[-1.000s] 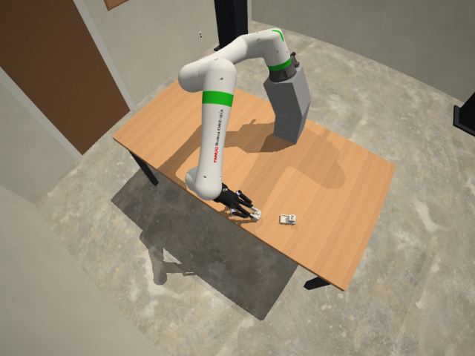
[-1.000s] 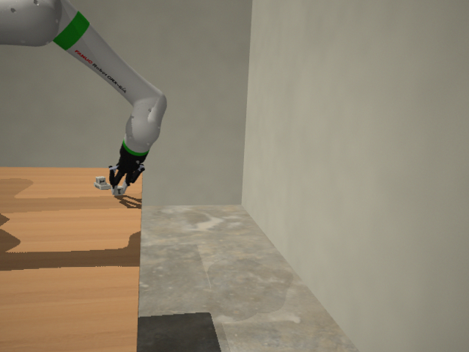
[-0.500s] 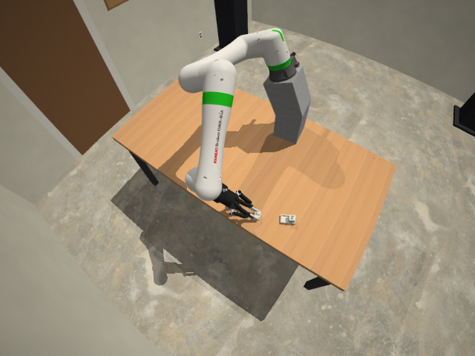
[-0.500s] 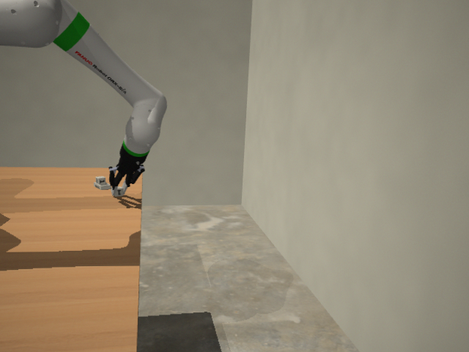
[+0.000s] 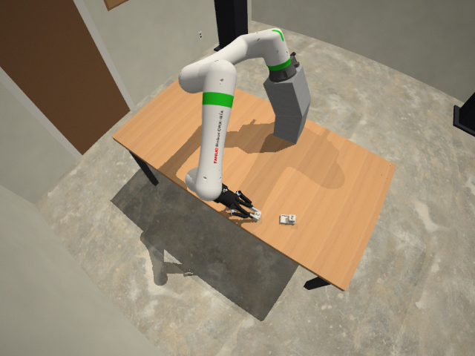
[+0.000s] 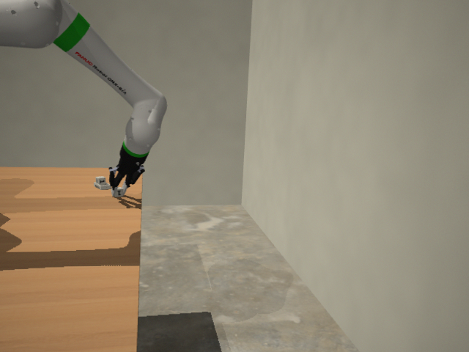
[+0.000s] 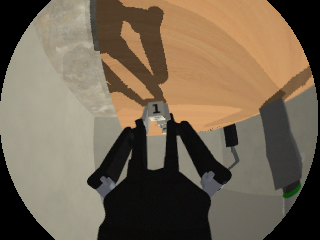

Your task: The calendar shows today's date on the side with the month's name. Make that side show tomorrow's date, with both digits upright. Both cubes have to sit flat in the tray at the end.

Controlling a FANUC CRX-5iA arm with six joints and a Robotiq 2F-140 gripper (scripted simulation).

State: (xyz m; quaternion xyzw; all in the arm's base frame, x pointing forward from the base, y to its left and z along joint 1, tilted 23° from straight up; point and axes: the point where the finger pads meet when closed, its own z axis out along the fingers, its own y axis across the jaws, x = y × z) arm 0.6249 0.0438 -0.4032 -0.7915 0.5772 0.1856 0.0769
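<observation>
Right now my hand is 10 mm past the white date cube, 20 mm to the right of it and 20 mm above it. Also, from my hand: calendar tray: 80 mm behind, 160 mm to the left, 30 mm below.
</observation>
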